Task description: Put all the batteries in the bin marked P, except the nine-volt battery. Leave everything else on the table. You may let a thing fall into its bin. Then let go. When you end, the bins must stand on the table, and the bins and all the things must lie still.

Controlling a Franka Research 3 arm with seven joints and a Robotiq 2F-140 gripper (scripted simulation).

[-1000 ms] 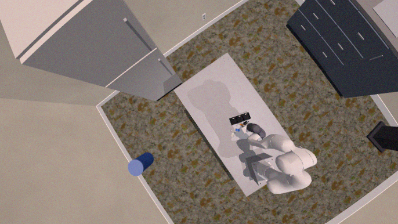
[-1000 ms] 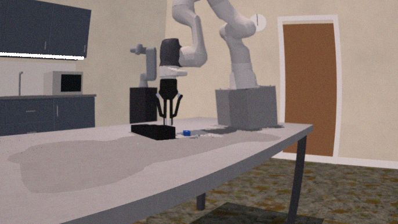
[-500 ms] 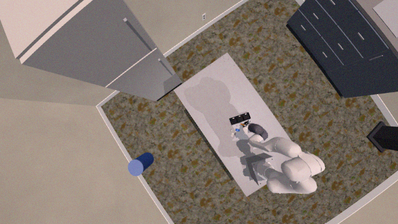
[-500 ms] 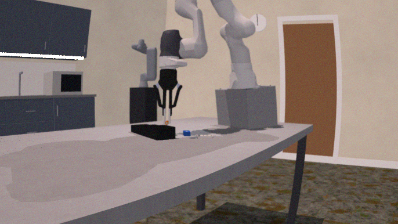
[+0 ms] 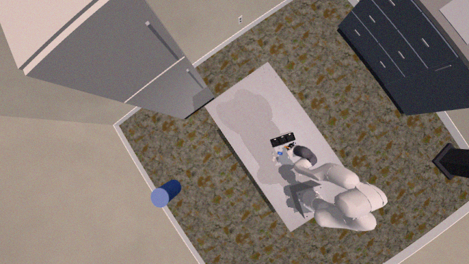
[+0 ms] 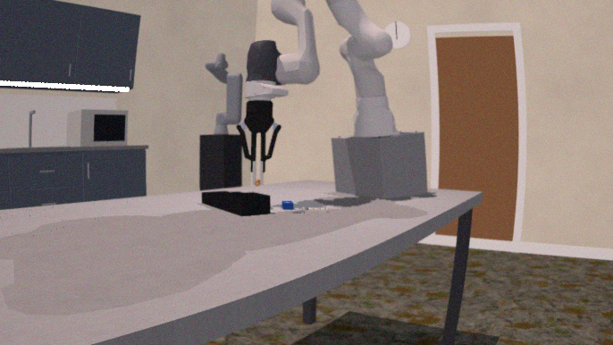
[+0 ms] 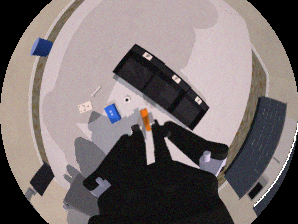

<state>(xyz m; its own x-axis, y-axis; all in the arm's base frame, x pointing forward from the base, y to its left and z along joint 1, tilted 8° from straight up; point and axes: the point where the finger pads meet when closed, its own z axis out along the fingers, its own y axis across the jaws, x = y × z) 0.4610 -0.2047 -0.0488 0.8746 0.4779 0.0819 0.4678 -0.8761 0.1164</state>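
Right now my hand is 3 cm above the orange battery. Round my hand: black bin (7 cm ahead, 4 cm to the right, 7 cm below); thin pale stick (3 cm ahead, 15 cm to the left, 9 cm below); small blue block (2 cm behind, 8 cm to the left, 9 cm below).
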